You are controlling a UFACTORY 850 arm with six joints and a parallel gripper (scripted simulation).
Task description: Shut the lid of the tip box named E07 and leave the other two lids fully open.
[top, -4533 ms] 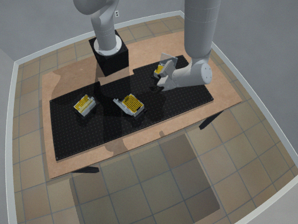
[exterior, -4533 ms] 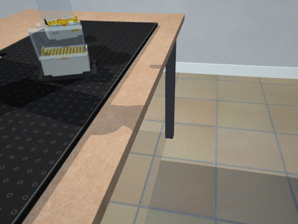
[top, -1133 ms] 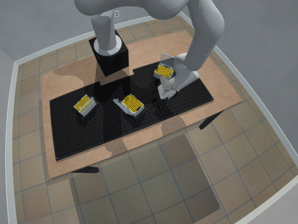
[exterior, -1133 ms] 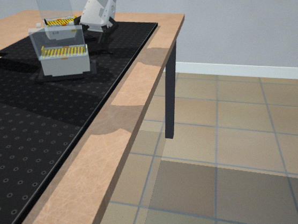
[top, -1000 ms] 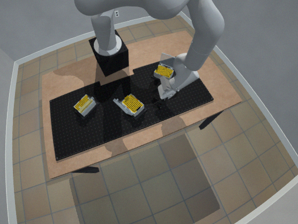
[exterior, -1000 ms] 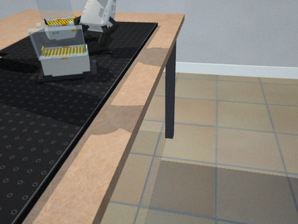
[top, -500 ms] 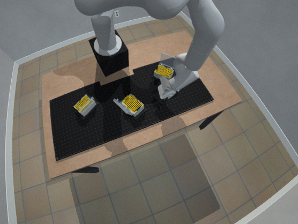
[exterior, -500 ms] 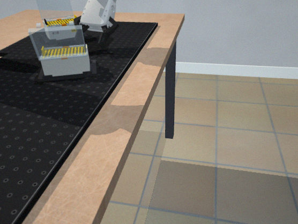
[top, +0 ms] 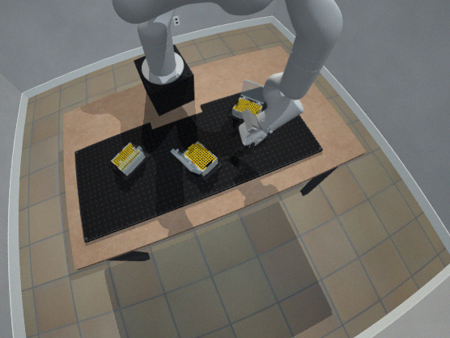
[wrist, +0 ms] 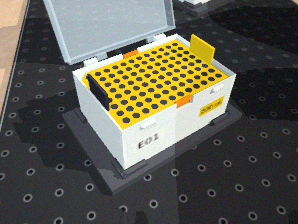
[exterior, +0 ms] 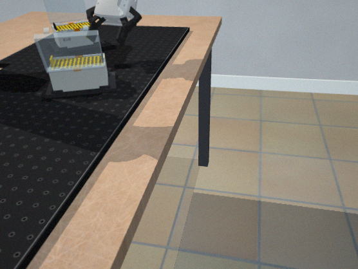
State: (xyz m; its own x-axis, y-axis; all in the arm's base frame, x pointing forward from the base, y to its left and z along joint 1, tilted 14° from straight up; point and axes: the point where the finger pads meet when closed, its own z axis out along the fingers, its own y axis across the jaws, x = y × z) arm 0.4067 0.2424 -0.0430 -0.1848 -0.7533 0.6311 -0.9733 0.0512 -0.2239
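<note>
Now: the black perforated plate 15 cm to the right of my hand, 2 cm ahead of it and 1 cm below it. The rest, counted from my hand: white tip box 20 cm behind, 12 cm to the left; clear lid 24 cm behind, 16 cm to the left, 3 cm above.
</note>
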